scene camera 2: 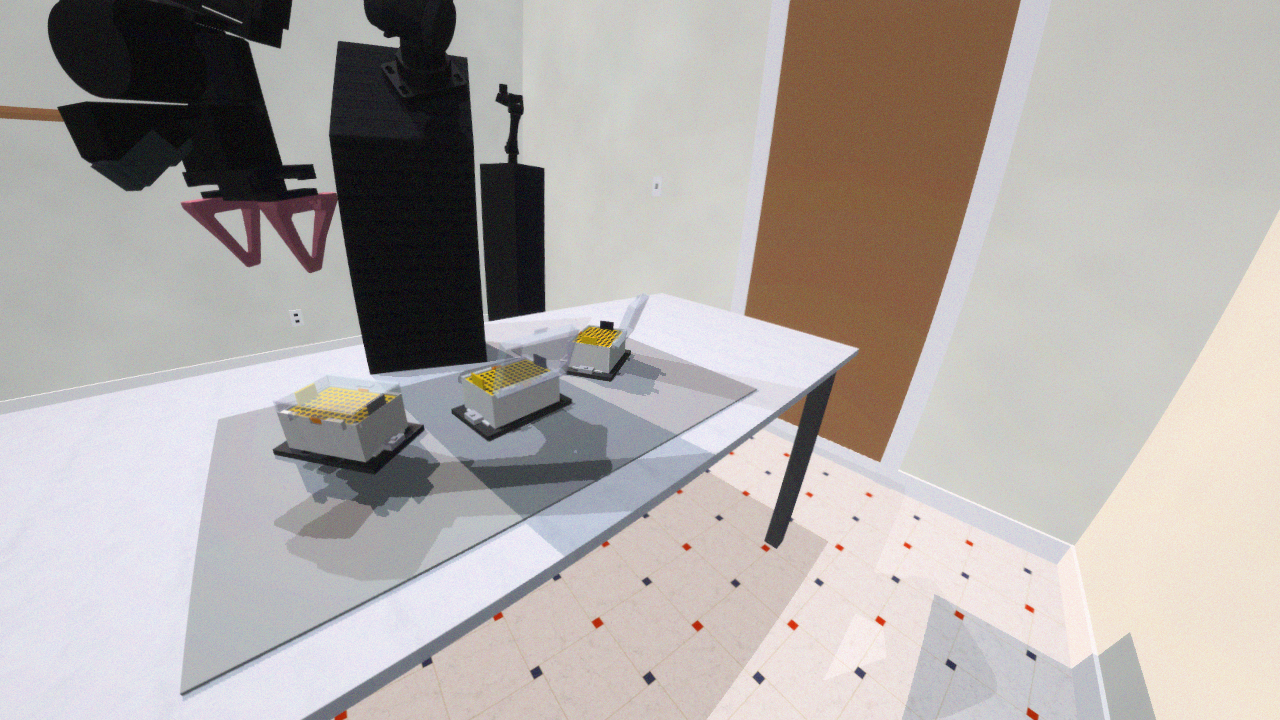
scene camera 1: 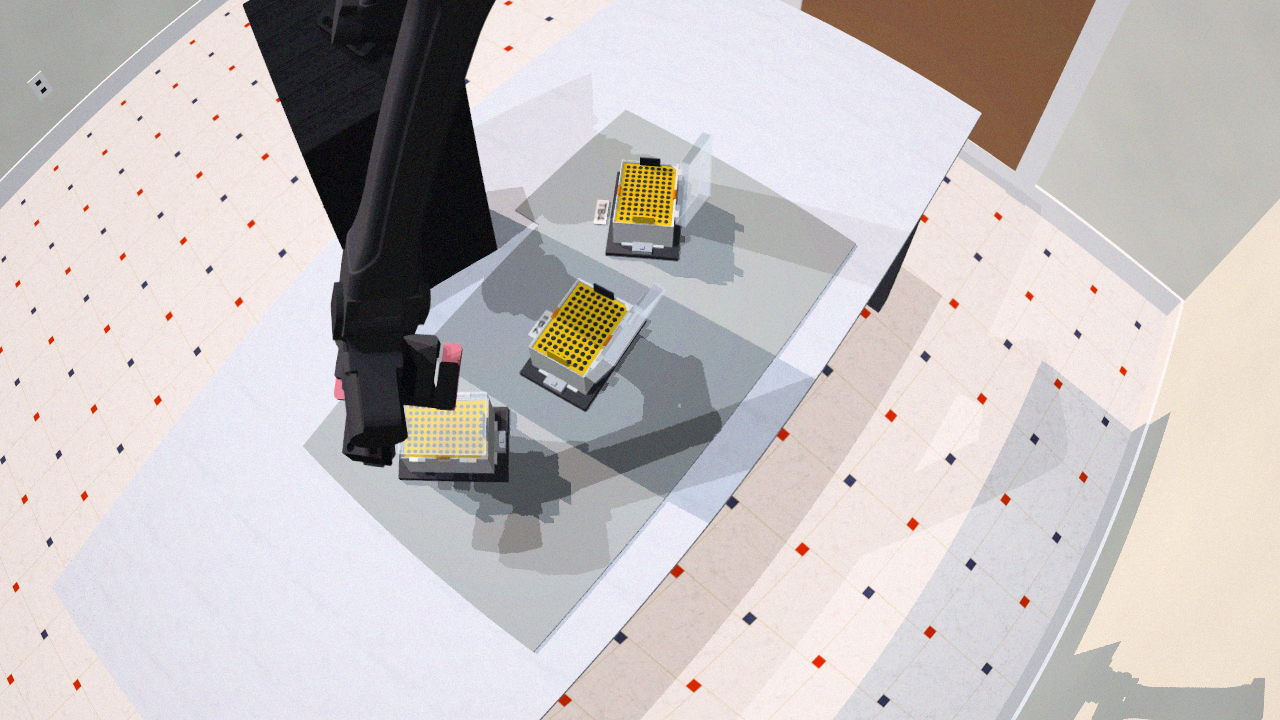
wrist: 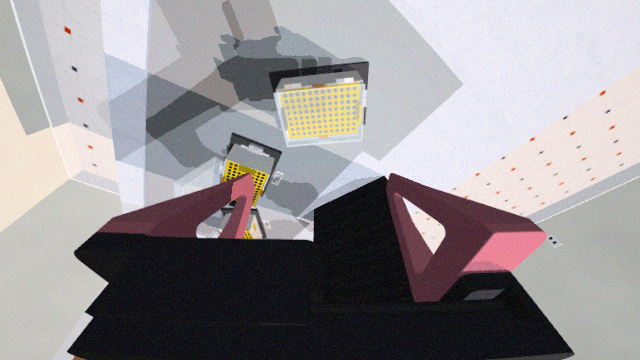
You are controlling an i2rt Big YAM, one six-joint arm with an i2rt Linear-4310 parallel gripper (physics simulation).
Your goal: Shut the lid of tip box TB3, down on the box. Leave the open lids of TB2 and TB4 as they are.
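Frame: origin at the arm's base, x left, y back, z up, level; millimetres.
Seen in the pictures: gripper, between the fingertips: (scene camera 2: 283, 268) (wrist: 320, 180); arm's base, origin of its link: (scene camera 2: 425, 81).
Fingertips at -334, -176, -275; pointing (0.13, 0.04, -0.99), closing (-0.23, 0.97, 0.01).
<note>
Offsets run from my fingertips to a thing's top centre, as dx, dy, dz. "spot": to the spot under its first point. Level surfaces: height alone.
Tip box TB3 @(+41, +14, -161) (scene camera 1: 452, 466) (scene camera 2: 322, 440) (wrist: 320, 79) is the nearest box, with a yellow tip rack. Its clear lid @(spot: +24, -1, -161) (scene camera 1: 447, 429) (scene camera 2: 335, 400) (wrist: 324, 112) lies level over the rack, down on the box. My gripper (scene camera 2: 282, 267) (wrist: 320, 180) is open and empty, well above the boxes; its fingers are partly hidden in scene camera 1. TB2 @(+222, -101, -172) (scene camera 1: 577, 329) (scene camera 2: 514, 404) (wrist: 254, 159) stands in the middle with its clear lid (scene camera 1: 637, 313) open. TB4 (scene camera 1: 646, 192) (scene camera 2: 597, 358) stands at the back with its clear lid @(spot: +477, -197, -145) (scene camera 1: 696, 179) (scene camera 2: 636, 313) standing open.
The boxes sit on black bases on a grey mat @(dz -238) (scene camera 1: 537, 617) (scene camera 2: 214, 626) on the white table @(dz -241) (scene camera 1: 179, 573) (scene camera 2: 89, 537). A black pedestal (scene camera 1: 313, 116) (scene camera 2: 407, 232) stands at the table's far side. A second dark pedestal (scene camera 2: 512, 232) with a small arm stands farther back.
</note>
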